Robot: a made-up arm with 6 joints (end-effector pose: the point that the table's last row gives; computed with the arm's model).
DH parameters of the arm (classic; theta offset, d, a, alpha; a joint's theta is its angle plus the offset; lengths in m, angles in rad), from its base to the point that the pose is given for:
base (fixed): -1.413 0 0.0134 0
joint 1: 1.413 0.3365 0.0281 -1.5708
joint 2: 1.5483 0 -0.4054 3.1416
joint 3: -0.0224 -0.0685 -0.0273 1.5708
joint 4: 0 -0.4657 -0.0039 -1.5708
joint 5: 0 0.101 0.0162 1.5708
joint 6: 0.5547 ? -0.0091 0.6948
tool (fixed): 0.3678 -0.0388 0 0
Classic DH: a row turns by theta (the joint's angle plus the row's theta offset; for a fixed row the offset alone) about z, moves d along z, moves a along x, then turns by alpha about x.
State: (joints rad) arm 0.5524 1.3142 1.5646 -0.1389 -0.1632 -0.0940
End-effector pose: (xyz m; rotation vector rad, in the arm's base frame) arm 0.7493 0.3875 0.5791 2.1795 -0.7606 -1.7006
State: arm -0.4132 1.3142 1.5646 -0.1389 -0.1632 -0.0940
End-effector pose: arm 0.7568 -0.3997 0.5791 -1.5642 1.6715 1.6759
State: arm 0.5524 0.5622 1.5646 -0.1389 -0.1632 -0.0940
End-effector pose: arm 0.4204 0.1848 1.0726 -2.6912 0.5142 1.0694
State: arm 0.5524 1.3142 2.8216 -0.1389 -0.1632 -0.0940
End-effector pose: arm 0.3911 0.1667 0.8962 -2.5697 0.2711 0.4878
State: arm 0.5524 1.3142 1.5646 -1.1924 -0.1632 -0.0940
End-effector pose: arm 0.7358 0.4569 0.4818 -1.7935 -0.4413 2.4074
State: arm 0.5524 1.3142 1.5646 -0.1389 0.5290 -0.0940
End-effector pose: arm 0.7513 0.3909 0.5668 -2.6021 0.6175 1.1659
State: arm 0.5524 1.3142 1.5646 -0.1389 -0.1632 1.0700
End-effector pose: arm 0.7336 0.4103 0.5880 1.8836 -1.4661 -0.3945
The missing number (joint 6, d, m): 0.0486
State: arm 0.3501 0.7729 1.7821 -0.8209 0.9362 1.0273
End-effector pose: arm 0.5434 0.1957 0.9886 -1.5972 1.0323 0.3037
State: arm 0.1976 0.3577 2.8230 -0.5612 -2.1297 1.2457
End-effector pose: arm -0.2017 -0.0679 1.0237 1.6024 -1.7176 0.4962
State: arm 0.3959 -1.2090 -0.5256 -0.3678 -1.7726 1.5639
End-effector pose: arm 0.0057 -0.0274 0.7830 1.1646 -0.5240 -0.0789
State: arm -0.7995 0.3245 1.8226 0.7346 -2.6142 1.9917
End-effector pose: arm 0.0840 -0.0584 1.2061 -0.1030 -1.0933 -1.4428
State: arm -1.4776 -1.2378 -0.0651 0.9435 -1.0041 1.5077
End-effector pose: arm 0.0135 0.2668 0.9222 -1.7171 -1.7129 -0.8265
